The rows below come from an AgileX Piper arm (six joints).
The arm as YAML. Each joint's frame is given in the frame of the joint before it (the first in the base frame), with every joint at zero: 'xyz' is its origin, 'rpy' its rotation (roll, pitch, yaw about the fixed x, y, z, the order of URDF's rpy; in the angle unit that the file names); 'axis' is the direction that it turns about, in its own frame. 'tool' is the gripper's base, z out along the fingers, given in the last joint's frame.
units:
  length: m
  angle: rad
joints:
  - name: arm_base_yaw
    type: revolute
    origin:
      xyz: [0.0, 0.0, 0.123]
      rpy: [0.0, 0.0, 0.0]
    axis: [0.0, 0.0, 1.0]
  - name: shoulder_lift
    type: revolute
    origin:
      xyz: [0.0, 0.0, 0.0]
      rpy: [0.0, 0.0, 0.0]
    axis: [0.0, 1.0, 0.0]
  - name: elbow
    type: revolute
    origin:
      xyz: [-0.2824, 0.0, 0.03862]
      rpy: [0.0, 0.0, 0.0]
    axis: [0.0, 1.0, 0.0]
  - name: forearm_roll
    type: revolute
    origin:
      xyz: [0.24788, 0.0, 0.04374]
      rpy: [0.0, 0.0, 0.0]
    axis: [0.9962, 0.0, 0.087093]
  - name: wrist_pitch
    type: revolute
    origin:
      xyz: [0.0, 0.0, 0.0]
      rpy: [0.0, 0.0, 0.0]
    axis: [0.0, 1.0, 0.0]
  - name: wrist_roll
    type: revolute
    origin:
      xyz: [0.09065, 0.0, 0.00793]
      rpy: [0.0, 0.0, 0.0]
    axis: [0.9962, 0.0, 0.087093]
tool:
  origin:
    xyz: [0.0, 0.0, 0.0]
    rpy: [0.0, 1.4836, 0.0]
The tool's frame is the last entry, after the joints.
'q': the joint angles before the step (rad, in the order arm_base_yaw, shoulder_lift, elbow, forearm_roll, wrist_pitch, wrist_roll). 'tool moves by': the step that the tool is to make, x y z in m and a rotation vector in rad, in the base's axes. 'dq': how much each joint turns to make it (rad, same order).
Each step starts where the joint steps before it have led.
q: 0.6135 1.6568 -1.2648 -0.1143 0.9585 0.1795
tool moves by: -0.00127 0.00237 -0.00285 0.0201 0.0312 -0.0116
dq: 0.0000 0.0072 -0.0001 0.0363 0.0068 0.0000
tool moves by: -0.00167 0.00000 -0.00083 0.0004 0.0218 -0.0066
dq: 0.0000 0.0009 0.0001 0.0135 0.0167 0.0014
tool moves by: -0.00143 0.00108 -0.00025 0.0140 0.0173 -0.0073
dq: 0.0000 0.0001 0.0000 0.0226 0.0061 0.0001
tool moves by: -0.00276 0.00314 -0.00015 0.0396 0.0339 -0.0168
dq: 0.0000 0.0000 -0.0001 0.0546 0.0050 -0.0001
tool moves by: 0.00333 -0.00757 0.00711 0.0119 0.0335 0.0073
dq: -0.0349 -0.0042 -0.0252 0.0439 0.0521 -0.0551
